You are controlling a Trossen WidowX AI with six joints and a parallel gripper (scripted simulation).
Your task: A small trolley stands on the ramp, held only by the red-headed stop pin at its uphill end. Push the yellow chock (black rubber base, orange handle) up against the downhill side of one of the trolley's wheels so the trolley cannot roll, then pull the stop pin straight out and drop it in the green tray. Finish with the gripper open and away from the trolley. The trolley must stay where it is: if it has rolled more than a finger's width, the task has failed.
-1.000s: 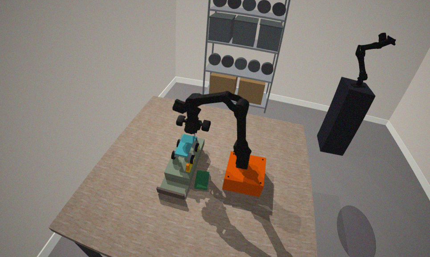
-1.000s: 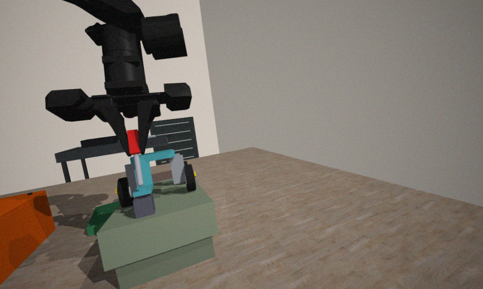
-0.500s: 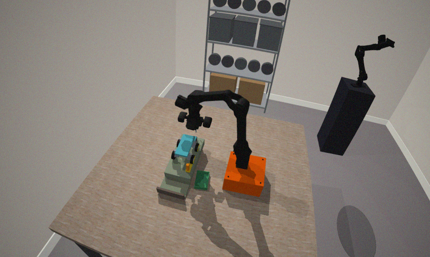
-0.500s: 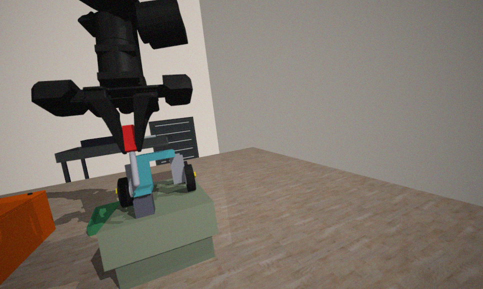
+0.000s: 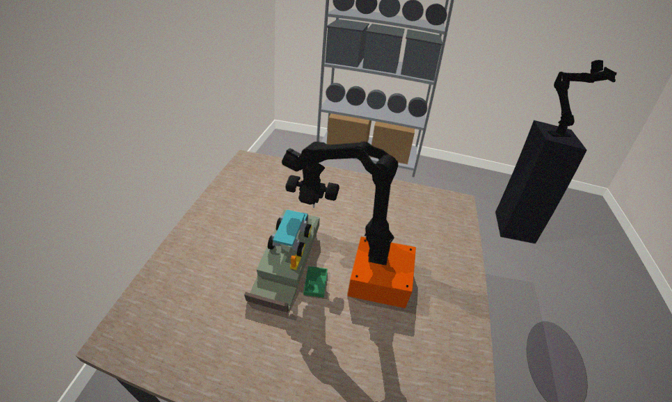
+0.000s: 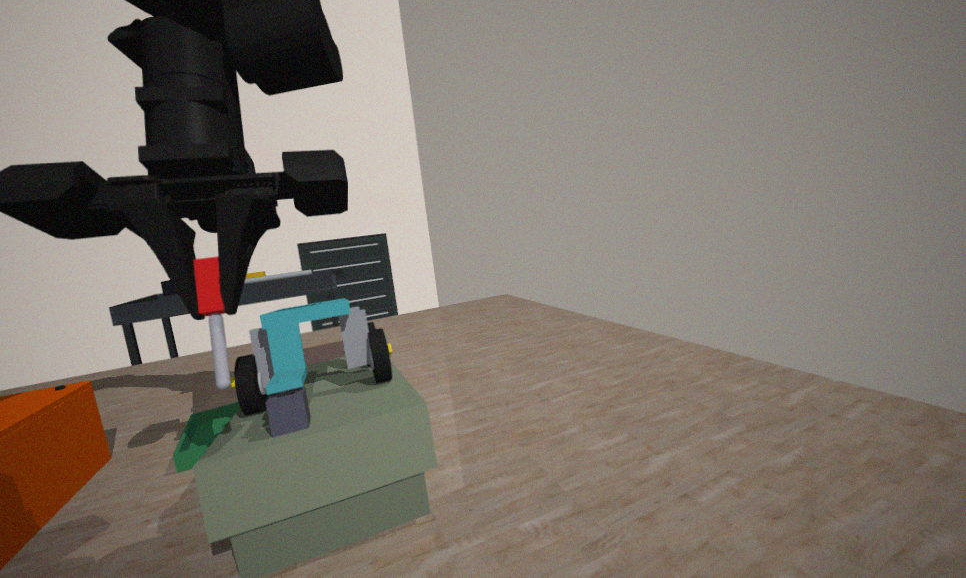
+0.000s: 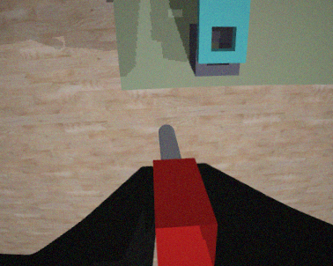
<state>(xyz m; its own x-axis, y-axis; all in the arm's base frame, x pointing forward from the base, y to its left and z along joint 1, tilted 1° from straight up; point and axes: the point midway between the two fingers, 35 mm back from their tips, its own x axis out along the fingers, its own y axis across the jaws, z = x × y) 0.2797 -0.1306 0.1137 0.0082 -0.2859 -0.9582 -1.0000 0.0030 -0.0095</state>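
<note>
My gripper tip is 220 mm to the right of the yellow chock and 100 mm above it. Round my gripper tip: red-headed stop pin: right at my gripper tip; then ramp block: 130 mm to the left, 130 mm below, 50 mm ahead; then blue trolley: 130 mm to the left, 70 mm below, 50 mm ahead.
</note>
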